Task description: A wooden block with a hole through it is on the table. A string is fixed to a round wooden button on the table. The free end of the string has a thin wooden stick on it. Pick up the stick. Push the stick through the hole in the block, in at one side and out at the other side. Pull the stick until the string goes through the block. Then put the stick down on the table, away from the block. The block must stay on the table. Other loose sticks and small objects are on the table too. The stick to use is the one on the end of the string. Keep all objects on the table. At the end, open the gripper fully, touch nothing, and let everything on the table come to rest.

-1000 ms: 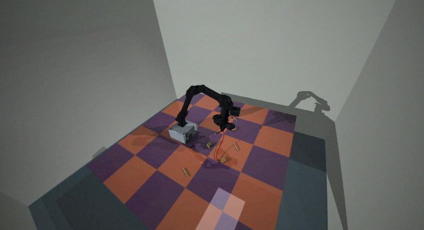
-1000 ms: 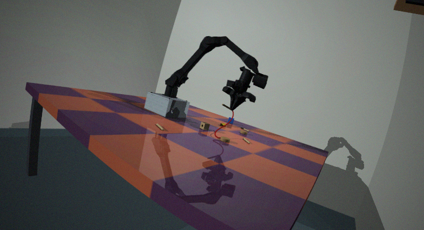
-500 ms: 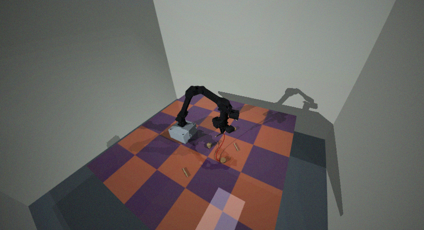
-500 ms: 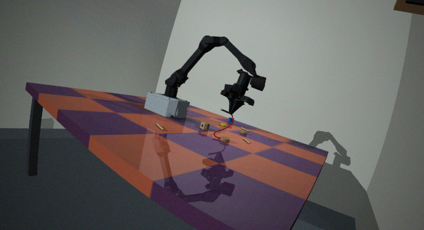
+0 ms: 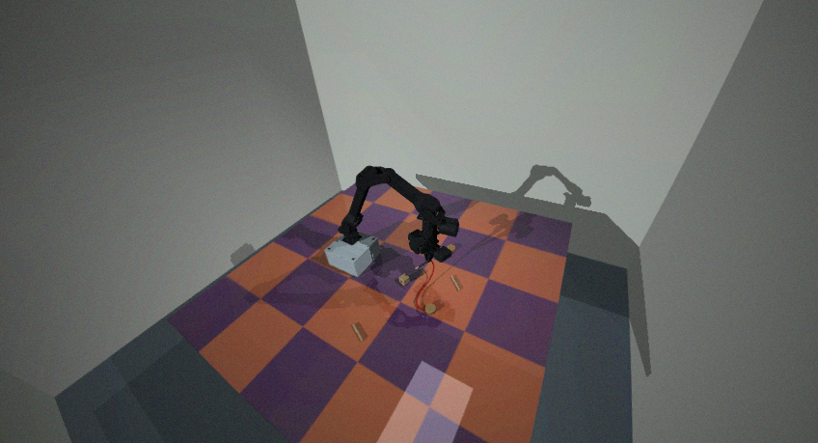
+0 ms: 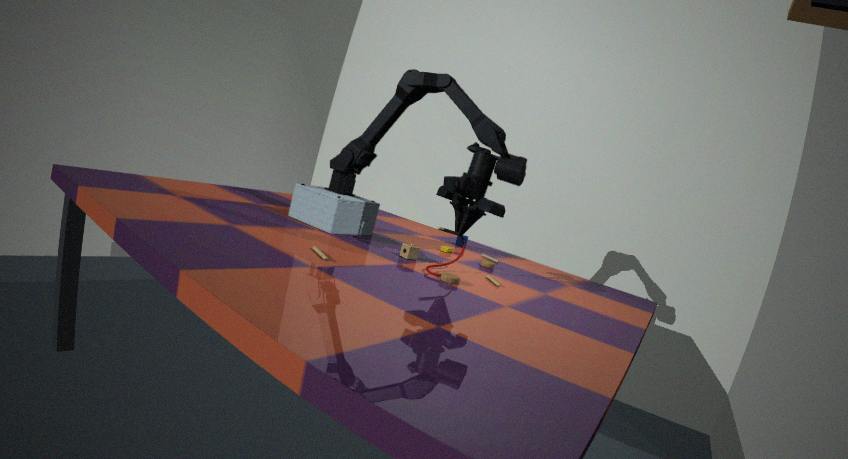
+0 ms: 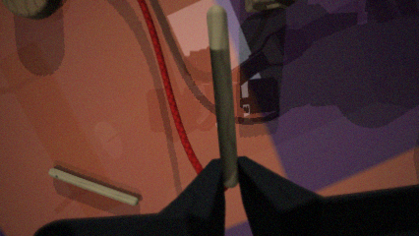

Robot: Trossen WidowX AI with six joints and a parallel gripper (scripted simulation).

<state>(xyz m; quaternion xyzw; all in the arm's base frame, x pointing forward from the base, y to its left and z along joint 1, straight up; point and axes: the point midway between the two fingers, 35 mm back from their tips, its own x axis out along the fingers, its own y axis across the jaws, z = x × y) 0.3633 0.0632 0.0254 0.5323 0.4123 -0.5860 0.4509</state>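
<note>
Now: gripper tip 70 mm past the wooden block, 80 mm to the left of it and 60 mm above it. Round my gripper tip: yellow piece 130 mm behind, 180 mm to the left, 70 mm below; then thin wooden stick 10 mm to the right; then blue cube 200 mm behind, 380 mm to the left, 60 mm below.
</note>
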